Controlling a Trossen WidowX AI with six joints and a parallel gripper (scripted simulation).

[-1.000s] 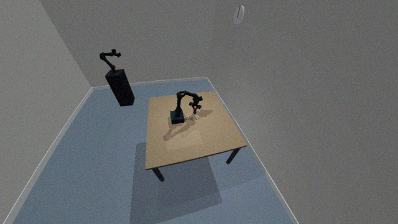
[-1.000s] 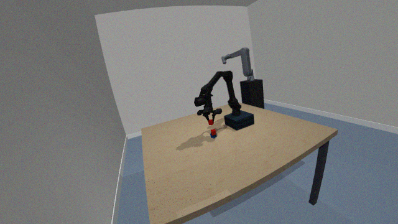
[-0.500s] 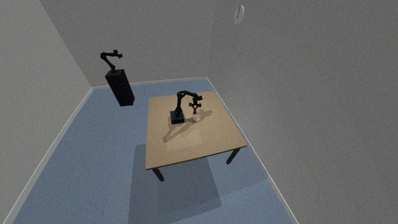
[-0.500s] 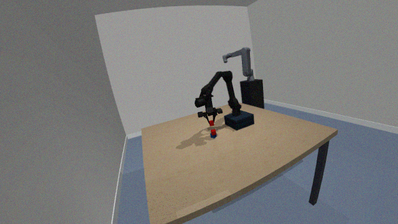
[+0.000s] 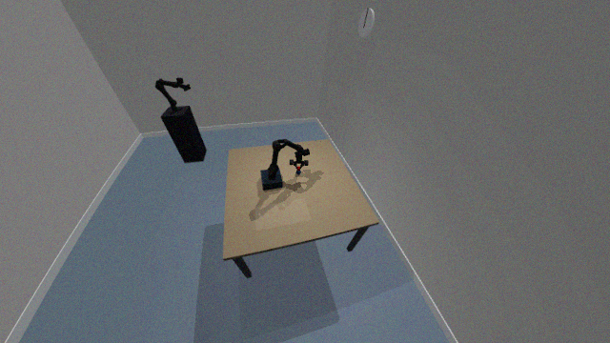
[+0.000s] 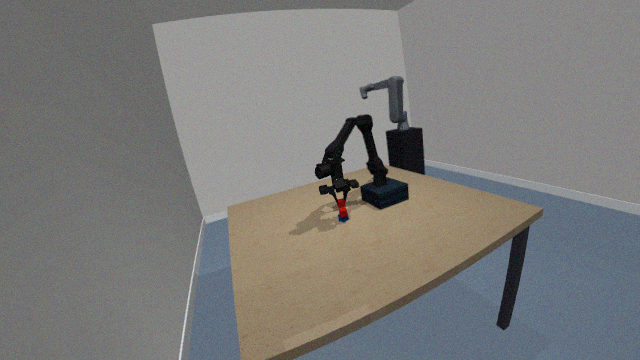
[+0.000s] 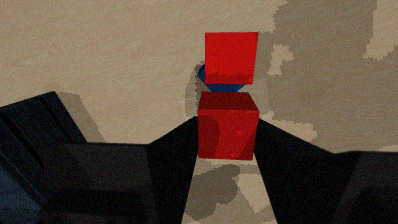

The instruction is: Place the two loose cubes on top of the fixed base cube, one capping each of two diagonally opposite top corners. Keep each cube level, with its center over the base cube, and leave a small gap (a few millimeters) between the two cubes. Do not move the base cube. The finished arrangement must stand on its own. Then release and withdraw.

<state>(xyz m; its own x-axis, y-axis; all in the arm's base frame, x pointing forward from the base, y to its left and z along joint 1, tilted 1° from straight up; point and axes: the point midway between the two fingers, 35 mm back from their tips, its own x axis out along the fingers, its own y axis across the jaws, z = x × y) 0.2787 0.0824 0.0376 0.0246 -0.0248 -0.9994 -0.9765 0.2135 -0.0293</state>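
The blue base cube is 1 cm ahead of my gripper tip, 2 cm to the left of it and 7 cm below it.
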